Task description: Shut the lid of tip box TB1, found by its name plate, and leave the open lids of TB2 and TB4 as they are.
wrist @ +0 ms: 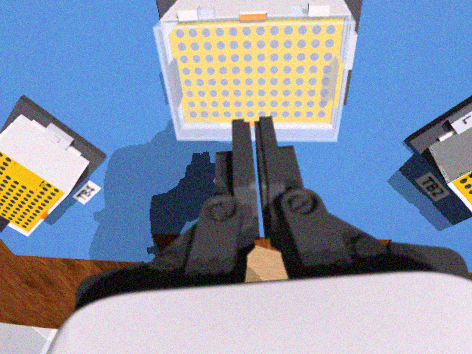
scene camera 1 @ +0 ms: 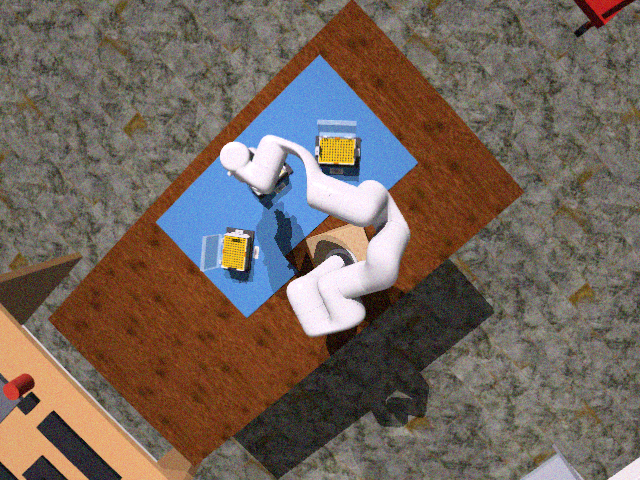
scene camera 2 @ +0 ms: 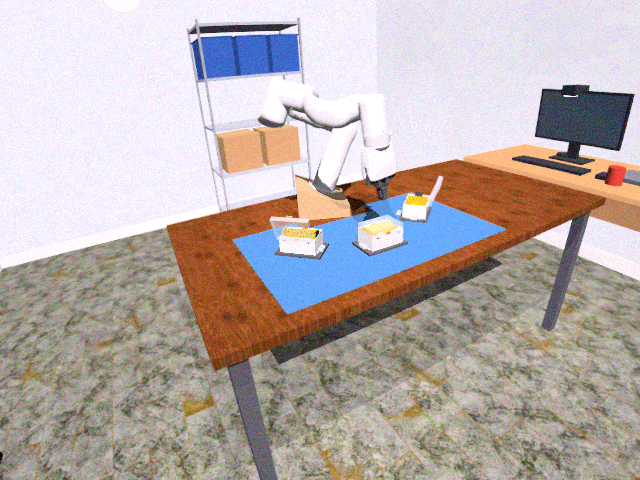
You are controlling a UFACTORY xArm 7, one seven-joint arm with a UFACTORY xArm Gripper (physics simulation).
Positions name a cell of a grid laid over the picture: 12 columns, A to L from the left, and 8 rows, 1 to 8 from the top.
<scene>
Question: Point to a tip box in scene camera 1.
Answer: G3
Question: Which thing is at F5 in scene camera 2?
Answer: A blue mat.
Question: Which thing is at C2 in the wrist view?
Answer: A blue mat.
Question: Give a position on a blue mat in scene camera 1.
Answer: At E4
</scene>
